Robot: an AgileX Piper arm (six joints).
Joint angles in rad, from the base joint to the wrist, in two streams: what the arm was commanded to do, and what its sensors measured. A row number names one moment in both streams.
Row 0, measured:
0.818, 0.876, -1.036, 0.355, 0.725, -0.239
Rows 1 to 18, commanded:
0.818, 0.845, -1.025, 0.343, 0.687, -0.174
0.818, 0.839, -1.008, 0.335, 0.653, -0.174
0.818, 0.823, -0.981, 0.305, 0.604, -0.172
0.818, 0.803, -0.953, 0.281, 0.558, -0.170
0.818, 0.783, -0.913, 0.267, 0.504, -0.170
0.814, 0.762, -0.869, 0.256, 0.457, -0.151
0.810, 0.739, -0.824, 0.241, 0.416, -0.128
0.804, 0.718, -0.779, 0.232, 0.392, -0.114
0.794, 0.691, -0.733, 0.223, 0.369, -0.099
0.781, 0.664, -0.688, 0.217, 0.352, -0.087
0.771, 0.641, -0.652, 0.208, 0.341, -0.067
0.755, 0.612, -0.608, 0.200, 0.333, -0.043
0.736, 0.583, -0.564, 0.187, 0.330, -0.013
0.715, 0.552, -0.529, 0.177, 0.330, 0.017
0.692, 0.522, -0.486, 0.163, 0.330, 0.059
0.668, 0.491, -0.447, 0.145, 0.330, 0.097
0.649, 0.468, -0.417, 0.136, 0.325, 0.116
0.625, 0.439, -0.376, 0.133, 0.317, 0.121
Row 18, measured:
0.702, 0.534, -0.496, 0.175, 0.347, 0.031
